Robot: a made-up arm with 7 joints. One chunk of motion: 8 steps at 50 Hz.
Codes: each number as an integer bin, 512 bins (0 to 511) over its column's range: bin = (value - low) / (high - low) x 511, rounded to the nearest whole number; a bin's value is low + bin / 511 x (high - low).
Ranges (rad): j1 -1.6..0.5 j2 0..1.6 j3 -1.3..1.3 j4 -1.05..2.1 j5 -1.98..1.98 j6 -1.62..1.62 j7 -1.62..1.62
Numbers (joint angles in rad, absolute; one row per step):
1: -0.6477 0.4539 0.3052 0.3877 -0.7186 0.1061 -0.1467
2: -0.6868 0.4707 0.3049 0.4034 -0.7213 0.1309 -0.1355
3: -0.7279 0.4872 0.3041 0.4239 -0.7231 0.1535 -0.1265
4: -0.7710 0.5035 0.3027 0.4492 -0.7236 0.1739 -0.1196
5: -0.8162 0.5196 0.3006 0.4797 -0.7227 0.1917 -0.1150
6: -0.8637 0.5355 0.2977 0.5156 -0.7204 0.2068 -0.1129
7: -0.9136 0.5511 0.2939 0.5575 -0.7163 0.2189 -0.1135
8: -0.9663 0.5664 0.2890 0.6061 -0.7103 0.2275 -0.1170
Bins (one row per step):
1: 232 145 315 233 163 272 232
2: 222 150 315 236 162 276 234
3: 212 156 315 239 162 280 236
4: 202 161 315 243 162 283 237
5: 191 166 315 248 162 286 237
6: 179 171 314 254 163 288 238
7: 167 176 313 261 163 290 238
8: 154 181 312 269 164 291 237

